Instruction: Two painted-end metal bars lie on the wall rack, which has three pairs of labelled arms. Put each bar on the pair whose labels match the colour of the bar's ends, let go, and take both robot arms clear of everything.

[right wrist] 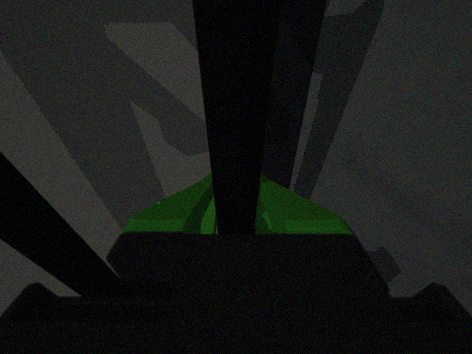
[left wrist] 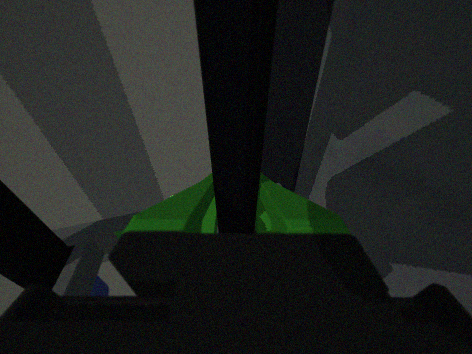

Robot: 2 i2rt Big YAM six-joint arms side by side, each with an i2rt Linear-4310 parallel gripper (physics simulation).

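Frame: origin at the left arm's base, x ahead, y left, z up, level; metres.
Where they show: left gripper, fingertip midpoint: [left wrist: 236, 176]; right gripper, fingertip midpoint: [right wrist: 236, 176].
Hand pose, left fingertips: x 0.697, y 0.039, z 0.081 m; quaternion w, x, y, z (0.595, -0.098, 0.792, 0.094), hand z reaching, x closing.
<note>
After its pixels a point has its place.
My left gripper [left wrist: 236, 176] {x 0.697, y 0.039, z 0.081 m} and my right gripper [right wrist: 236, 176] {x 0.746, y -0.171, z 0.078 m}, each with green fingers, are shut on a long dark bar [left wrist: 237, 100] {x 0.674, y -0.033, z 0.090 m} [right wrist: 237, 100] {x 0.723, y -0.244, z 0.086 m}. The bar passes between the fingertips and runs out of the top of each wrist view. A second dark bar [left wrist: 25, 237] {x 0.689, y 0.048, z 0.214 m} [right wrist: 45, 230] {x 0.745, y -0.147, z 0.214 m} crosses the left edge of both views, apart from the fingers. A small blue patch [left wrist: 100, 286] {x 0.673, y 0.130, z 0.211 m} shows at the lower left of the left wrist view. The painted ends of the bars do not show. The rack's labels cannot be read, and the dark gripper bodies hide the lower part of both views.
A pale grey surface with broad dark shadows lies behind the bars. A dark band runs close along the right side of the held bar in both views. The light is dim, so the rack's arms cannot be made out clearly.
</note>
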